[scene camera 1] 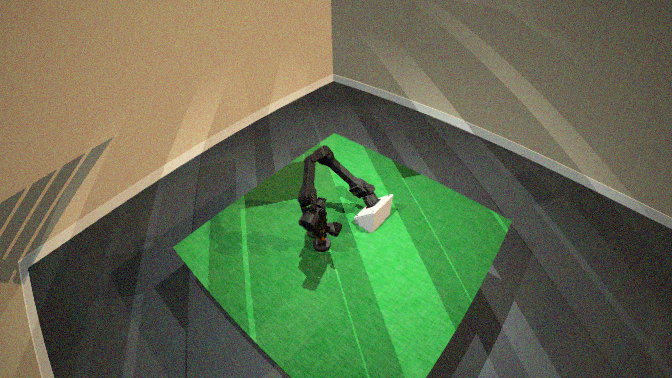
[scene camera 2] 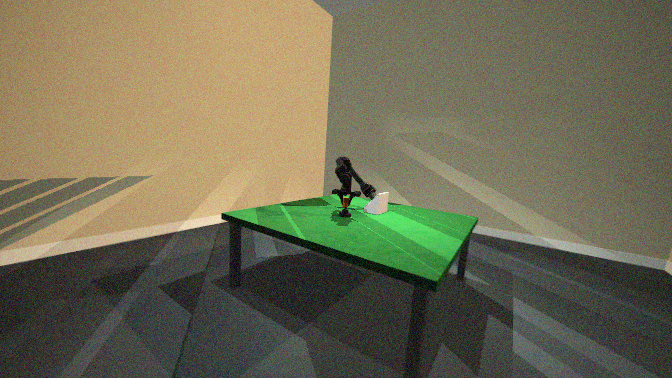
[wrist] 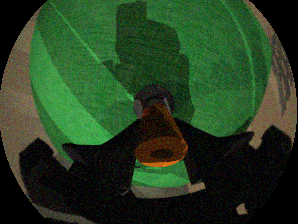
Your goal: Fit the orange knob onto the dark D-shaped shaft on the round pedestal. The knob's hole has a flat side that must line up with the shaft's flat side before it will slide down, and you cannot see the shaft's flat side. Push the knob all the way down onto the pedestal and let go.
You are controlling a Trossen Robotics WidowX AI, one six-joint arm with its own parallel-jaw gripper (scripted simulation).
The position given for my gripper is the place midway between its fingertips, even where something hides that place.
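My gripper [wrist: 156, 121] is gripping an orange knob. I can see a round pedestal [wrist: 151, 94] as well.
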